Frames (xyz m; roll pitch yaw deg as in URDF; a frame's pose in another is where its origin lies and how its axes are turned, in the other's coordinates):
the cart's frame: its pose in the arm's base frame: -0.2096 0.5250 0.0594 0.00 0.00 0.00
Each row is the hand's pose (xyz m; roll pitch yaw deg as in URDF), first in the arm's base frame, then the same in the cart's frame.
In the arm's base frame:
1: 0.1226 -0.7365 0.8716 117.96 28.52 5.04
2: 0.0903 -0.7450 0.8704 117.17 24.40 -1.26
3: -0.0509 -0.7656 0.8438 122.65 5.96 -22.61
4: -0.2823 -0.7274 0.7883 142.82 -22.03 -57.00
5: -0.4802 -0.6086 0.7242 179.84 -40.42 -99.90
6: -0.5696 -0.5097 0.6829 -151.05 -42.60 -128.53
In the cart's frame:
1: 0.3322 -1.2615 0.8122 117.96 28.52 5.04
2: 0.2999 -1.2700 0.8110 117.17 24.40 -1.26
3: 0.1587 -1.2906 0.7844 122.65 5.96 -22.61
4: -0.0727 -1.2524 0.7289 142.82 -22.03 -57.00
5: -0.2706 -1.1336 0.6648 179.84 -40.42 -99.90
6: -0.3600 -1.0347 0.6235 -151.05 -42.60 -128.53

